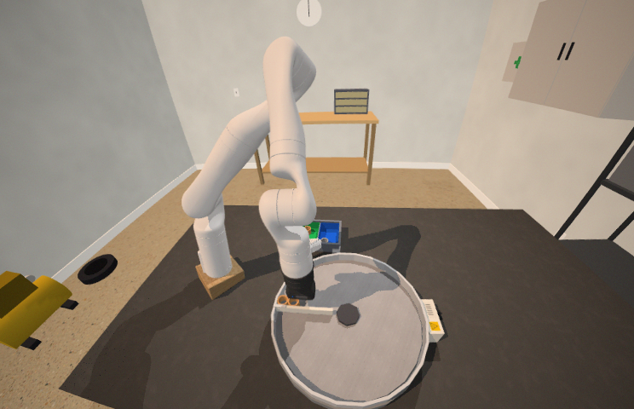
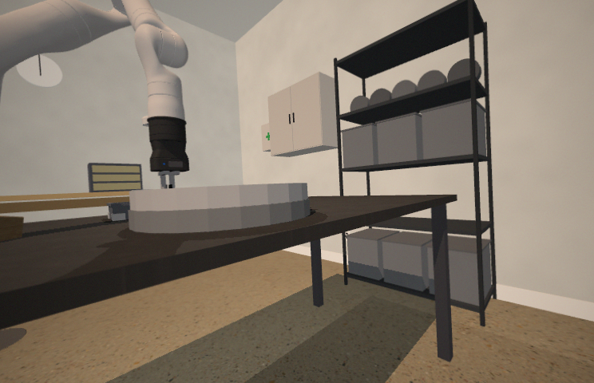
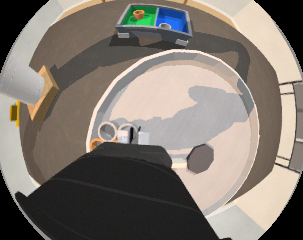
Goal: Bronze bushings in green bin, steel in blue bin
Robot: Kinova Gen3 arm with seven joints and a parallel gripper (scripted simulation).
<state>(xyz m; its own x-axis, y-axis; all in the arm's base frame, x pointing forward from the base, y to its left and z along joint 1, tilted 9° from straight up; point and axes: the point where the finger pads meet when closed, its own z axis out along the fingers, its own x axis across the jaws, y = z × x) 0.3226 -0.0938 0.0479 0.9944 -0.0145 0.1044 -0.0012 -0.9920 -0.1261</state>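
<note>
Now: the green bin 2 cm ahead of my hand, 31 cm to the left of it and 5 cm below it. Also, from my hand: turntable (13 cm ahead, 5 cm to the right, 2 cm below).
</note>
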